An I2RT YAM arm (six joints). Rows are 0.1 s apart.
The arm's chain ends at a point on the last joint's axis. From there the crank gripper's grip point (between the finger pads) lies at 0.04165 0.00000 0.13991 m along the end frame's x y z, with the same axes.
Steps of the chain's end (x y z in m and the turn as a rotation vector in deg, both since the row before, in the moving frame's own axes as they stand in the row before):
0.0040, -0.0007, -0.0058, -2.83, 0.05, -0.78
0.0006, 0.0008, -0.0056, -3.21, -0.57, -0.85
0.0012, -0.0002, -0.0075, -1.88, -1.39, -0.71
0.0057, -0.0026, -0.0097, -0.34, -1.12, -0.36
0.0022, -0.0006, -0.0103, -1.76, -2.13, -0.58
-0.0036, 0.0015, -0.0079, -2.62, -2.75, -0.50
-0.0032, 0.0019, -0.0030, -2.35, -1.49, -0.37
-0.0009, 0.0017, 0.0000, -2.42, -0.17, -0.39
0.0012, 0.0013, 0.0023, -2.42, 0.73, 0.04
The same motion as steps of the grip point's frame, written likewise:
0.0042, 0.0056, -0.0060, -2.83, 0.05, -0.78
-0.0007, 0.0080, -0.0054, -3.21, -0.57, -0.85
-0.0022, 0.0039, -0.0066, -1.88, -1.39, -0.71
0.0030, -0.0020, -0.0089, -0.34, -1.12, -0.36
-0.0030, 0.0033, -0.0089, -1.76, -2.13, -0.58
-0.0103, 0.0076, -0.0062, -2.62, -2.75, -0.50
-0.0068, 0.0074, -0.0021, -2.35, -1.49, -0.37
-0.0013, 0.0073, 0.0000, -2.42, -0.17, -0.39
0.0030, 0.0072, 0.0016, -2.42, 0.73, 0.04

